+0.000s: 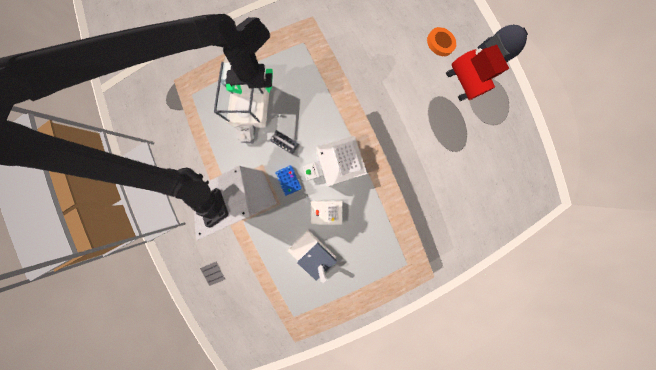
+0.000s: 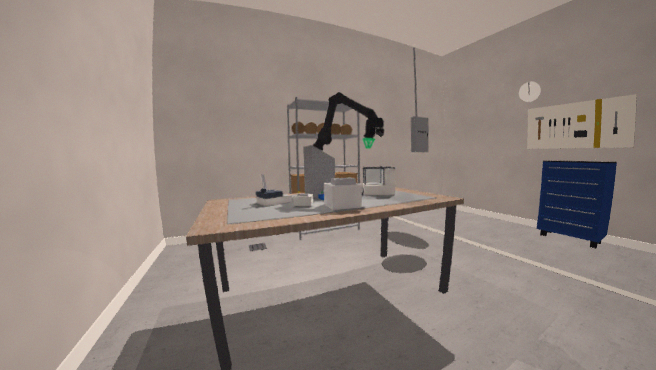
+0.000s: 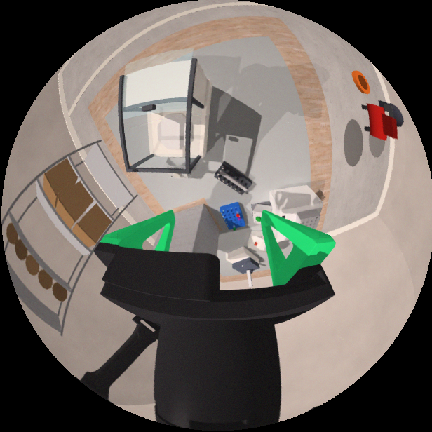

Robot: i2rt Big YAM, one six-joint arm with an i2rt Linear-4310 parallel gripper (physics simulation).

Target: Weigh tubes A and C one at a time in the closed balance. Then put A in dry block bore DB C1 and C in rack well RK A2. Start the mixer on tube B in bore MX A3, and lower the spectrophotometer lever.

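Frame: origin at the arm's base, x right, y ahead, z up, level; metres.
Seen in the pictures: gripper, fingertip midpoint: (image 1: 255, 91) (image 2: 367, 148); arm's base, origin of the base link: (image 1: 214, 208) (image 2: 315, 151).
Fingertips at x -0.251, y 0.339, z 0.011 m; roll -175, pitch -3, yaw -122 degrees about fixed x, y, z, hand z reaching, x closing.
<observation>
Pixels of each thing's top centre, then the offset from my fingertips to it.
- blue rack, middle of its top: (image 1: 287, 180) dy -0.112, dx +0.282, dz -0.331 m
- black block with bores, middle of its top: (image 1: 283, 141) dy -0.022, dx +0.110, dz -0.313 m
- beige device with a red button, middle of its top: (image 1: 326, 213) (image 2: 303, 193) dy -0.042, dx +0.518, dz -0.291 m
- white device with a hole grid, middle of its top: (image 1: 332, 162) (image 2: 339, 177) dy +0.105, dx +0.339, dz -0.191 m
- small box with a green button, middle of its top: (image 1: 308, 171) dy -0.003, dx +0.307, dz -0.286 m
My gripper (image 1: 252, 85) (image 2: 368, 143) (image 3: 217, 214) is open and empty, high above the glass-sided balance (image 1: 245, 114) (image 2: 379, 189) (image 3: 200, 125). I cannot tell whether the balance is closed. The blue rack (image 1: 284, 183) (image 3: 227, 212) holds small tubes with red, magenta and green caps; their letters are unreadable. A black block with bores (image 1: 284, 142) (image 3: 233, 177) lies between balance and rack. A beige device with a red button (image 1: 325, 220) (image 2: 302, 200) stands past the rack. The spectrophotometer (image 1: 312, 257) (image 2: 270, 200) (image 3: 245, 265) has its white lever (image 1: 321, 273) (image 2: 263, 182) (image 3: 250, 278) raised.
A white device with a hole grid (image 1: 327, 160) (image 2: 343, 195) stands near the table edge, beside a small box with a green button (image 1: 310, 171). The grey arm pedestal (image 1: 257, 192) (image 2: 317, 172) (image 3: 192, 227) stands beside the rack. A shelf unit (image 2: 323, 104) is behind the table.
</observation>
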